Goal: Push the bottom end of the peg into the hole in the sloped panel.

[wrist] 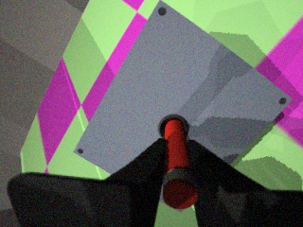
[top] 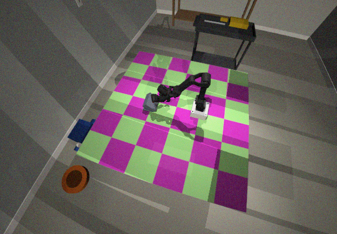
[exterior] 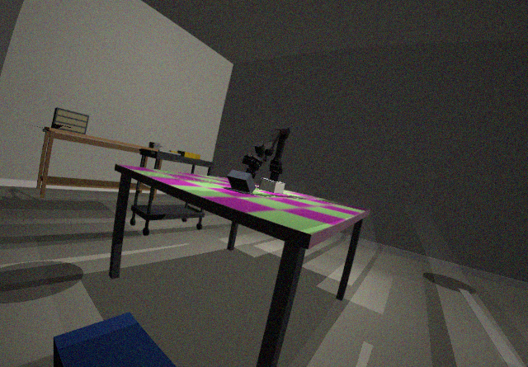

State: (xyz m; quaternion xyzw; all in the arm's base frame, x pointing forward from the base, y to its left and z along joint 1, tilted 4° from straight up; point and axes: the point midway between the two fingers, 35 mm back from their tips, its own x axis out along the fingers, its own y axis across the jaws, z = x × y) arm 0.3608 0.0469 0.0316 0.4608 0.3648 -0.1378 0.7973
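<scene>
Now: the grey sloped panel 40 mm ahead of my gripper tip and 40 mm below it. The rest, counted from my gripper tip: red round peg: 10 mm behind, 10 mm above.
</scene>
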